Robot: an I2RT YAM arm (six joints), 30 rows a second.
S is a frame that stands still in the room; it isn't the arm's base.
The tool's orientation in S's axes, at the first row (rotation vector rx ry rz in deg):
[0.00 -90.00 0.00]
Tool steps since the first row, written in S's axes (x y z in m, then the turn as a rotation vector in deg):
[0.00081 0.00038 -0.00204 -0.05 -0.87 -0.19]
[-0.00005 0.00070 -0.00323 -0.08 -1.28 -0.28]
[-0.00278 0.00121 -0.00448 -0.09 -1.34 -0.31]
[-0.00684 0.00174 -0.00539 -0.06 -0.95 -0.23]
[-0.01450 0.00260 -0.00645 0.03 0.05 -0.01]
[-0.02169 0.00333 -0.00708 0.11 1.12 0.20]
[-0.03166 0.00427 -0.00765 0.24 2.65 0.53]
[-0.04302 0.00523 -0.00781 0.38 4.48 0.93]
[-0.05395 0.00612 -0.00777 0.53 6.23 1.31]
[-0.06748 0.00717 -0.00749 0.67 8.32 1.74]
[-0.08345 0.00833 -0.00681 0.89 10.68 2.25]
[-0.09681 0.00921 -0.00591 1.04 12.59 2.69]
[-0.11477 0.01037 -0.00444 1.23 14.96 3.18]
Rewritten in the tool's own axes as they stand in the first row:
[-0.00204 0.00038 -0.00081 -0.19 -0.87 0.05]
[-0.00323 0.00070 0.00005 -0.28 -1.28 0.08]
[-0.00448 0.00121 0.00278 -0.31 -1.34 0.09]
[-0.00539 0.00174 0.00684 -0.23 -0.95 0.06]
[-0.00645 0.00260 0.01450 -0.01 0.05 -0.03]
[-0.00708 0.00333 0.02169 0.20 1.12 -0.11]
[-0.00765 0.00427 0.03166 0.53 2.65 -0.24]
[-0.00781 0.00523 0.04302 0.93 4.48 -0.38]
[-0.00777 0.00612 0.05395 1.31 6.23 -0.53]
[-0.00749 0.00717 0.06748 1.74 8.32 -0.67]
[-0.00681 0.00833 0.08345 2.25 10.68 -0.89]
[-0.00591 0.00921 0.09681 2.69 12.59 -1.04]
[-0.00444 0.01037 0.11477 3.18 14.96 -1.23]

